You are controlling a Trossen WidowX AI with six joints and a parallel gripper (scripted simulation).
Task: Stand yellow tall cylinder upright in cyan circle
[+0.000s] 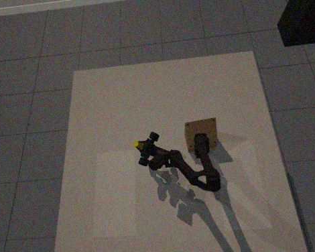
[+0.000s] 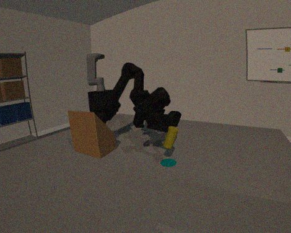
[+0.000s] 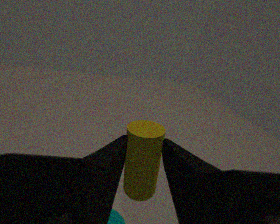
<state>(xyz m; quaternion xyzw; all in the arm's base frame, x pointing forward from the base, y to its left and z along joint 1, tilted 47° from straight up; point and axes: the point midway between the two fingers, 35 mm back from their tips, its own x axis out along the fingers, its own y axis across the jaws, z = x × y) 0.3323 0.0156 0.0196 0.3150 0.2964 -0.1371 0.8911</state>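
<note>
My gripper tip is 140 mm above the cyan circle, 30 mm to the right of it and 20 mm past it. Round my gripper tip: yellow tall cylinder 20 mm below.
</note>
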